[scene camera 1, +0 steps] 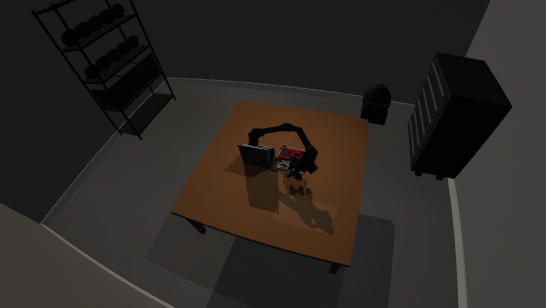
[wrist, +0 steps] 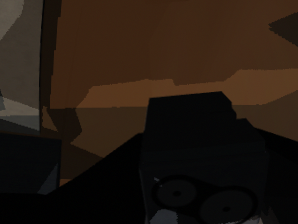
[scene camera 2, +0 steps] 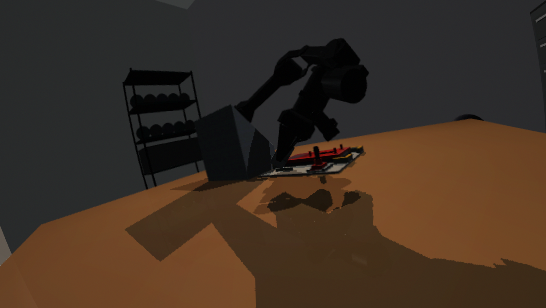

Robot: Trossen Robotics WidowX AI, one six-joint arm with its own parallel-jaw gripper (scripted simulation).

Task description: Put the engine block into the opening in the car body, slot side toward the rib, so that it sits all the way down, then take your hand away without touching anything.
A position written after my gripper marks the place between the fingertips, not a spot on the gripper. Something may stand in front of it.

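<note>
In my gripper [scene camera 2: 279,159], which I also see in the wrist view as the gripper [wrist: 190,139], I am holding a grey engine block [wrist: 195,154]. A grey baseplate [scene camera 2: 340,163] is in the scene as well.
</note>
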